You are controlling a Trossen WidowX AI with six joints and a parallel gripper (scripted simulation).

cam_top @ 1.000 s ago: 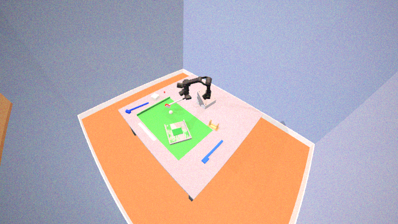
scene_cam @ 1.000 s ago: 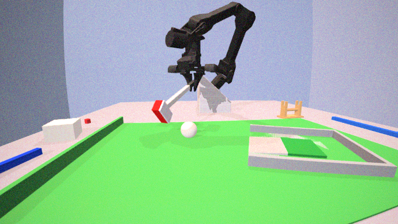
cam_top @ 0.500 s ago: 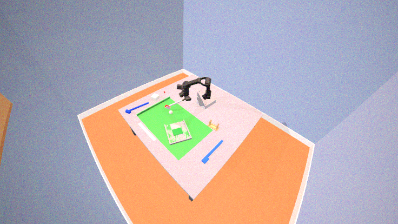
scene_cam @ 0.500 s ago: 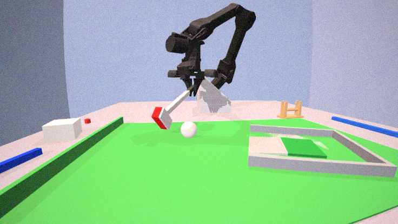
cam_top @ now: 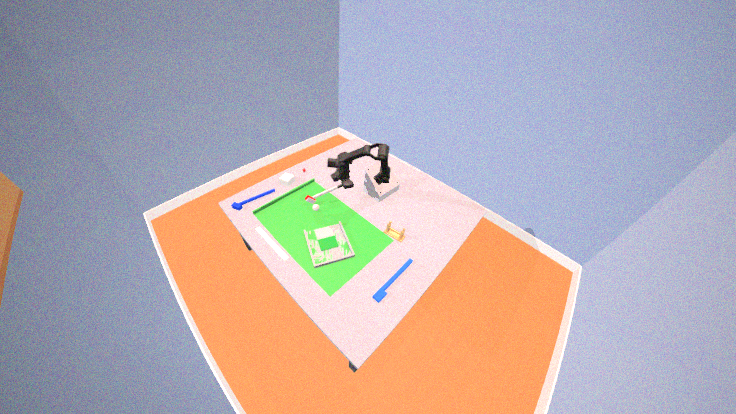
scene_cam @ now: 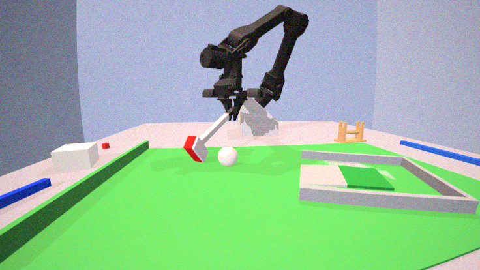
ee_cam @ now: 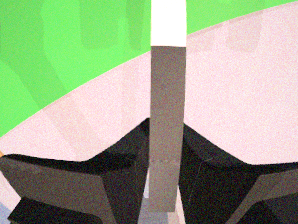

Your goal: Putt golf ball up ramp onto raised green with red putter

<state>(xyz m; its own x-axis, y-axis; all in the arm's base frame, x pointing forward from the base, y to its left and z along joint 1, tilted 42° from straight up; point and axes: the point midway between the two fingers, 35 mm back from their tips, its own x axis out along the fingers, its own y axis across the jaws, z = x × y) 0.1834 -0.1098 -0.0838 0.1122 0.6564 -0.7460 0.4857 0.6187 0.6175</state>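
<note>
Now: the red putter 10 cm ahead of my gripper tip and 5 cm to the right of it. From my gripper tip the other things lie so: dark green rail: 26 cm ahead, 28 cm to the right, 6 cm below; white golf ball: 21 cm ahead, 4 cm to the right, 5 cm below; bright green mat: 29 cm ahead, 7 cm to the left, 8 cm below.
</note>
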